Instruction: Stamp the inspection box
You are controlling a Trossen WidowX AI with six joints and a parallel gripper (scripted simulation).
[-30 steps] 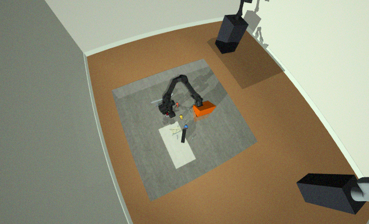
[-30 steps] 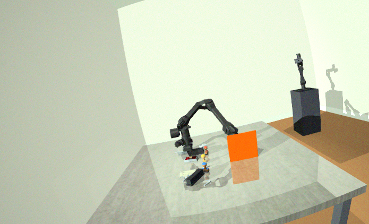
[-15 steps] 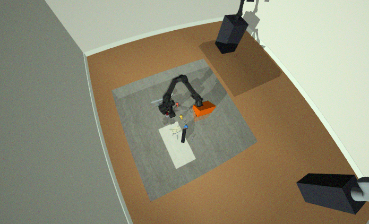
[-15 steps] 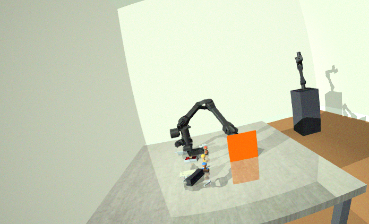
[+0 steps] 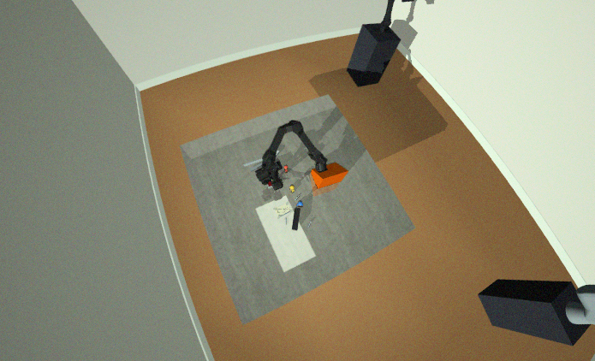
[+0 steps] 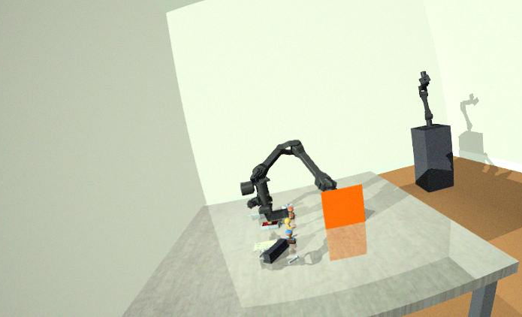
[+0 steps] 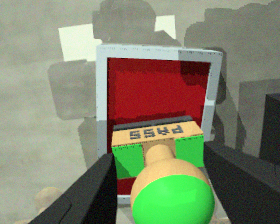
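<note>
Now: the green-knobbed stamp right at my gripper tip. The rest, counted from my gripper tip: yellow stamp 10 cm behind, 9 cm to the left, 2 cm below; red ink pad 3 cm below; red stamp 11 cm behind, 6 cm to the right, 2 cm below.
</note>
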